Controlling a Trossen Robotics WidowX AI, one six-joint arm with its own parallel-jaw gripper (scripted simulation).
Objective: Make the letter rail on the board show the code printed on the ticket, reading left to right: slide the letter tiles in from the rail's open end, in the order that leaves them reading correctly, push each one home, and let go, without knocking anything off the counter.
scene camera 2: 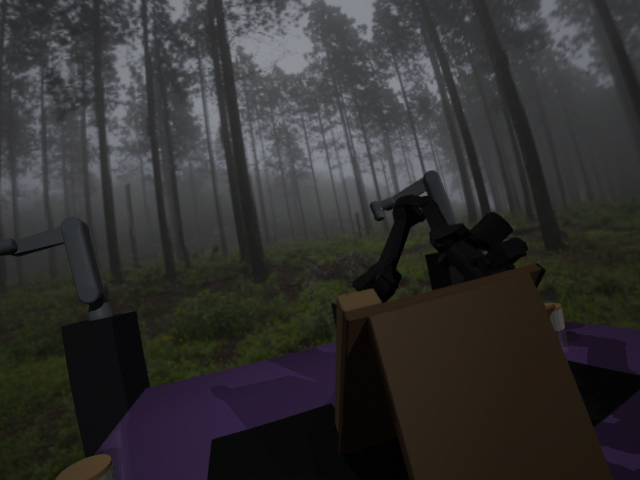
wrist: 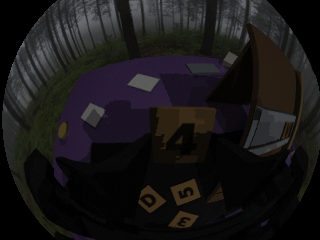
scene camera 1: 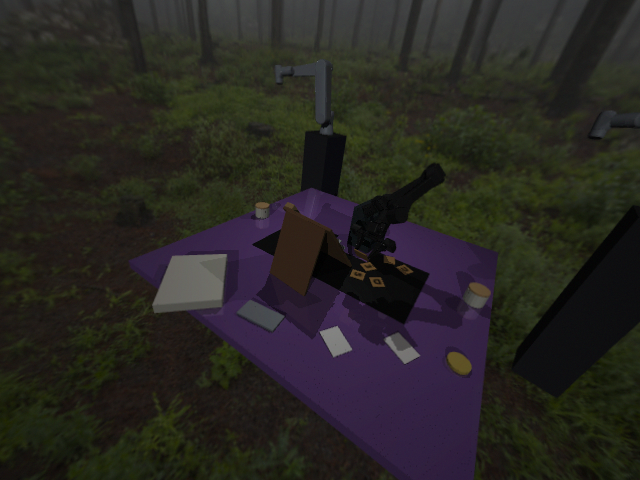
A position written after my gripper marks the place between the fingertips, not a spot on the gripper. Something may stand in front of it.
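Observation:
A white box (scene camera 1: 191,282) is here, and so is a grey card (scene camera 1: 257,313). In scene camera 2 the card is out of frame, and the box is out of frame in scene camera 2 too. My own gripper (scene camera 1: 361,255) can also be seen at (wrist: 181,137) and at (scene camera 2: 535,322).

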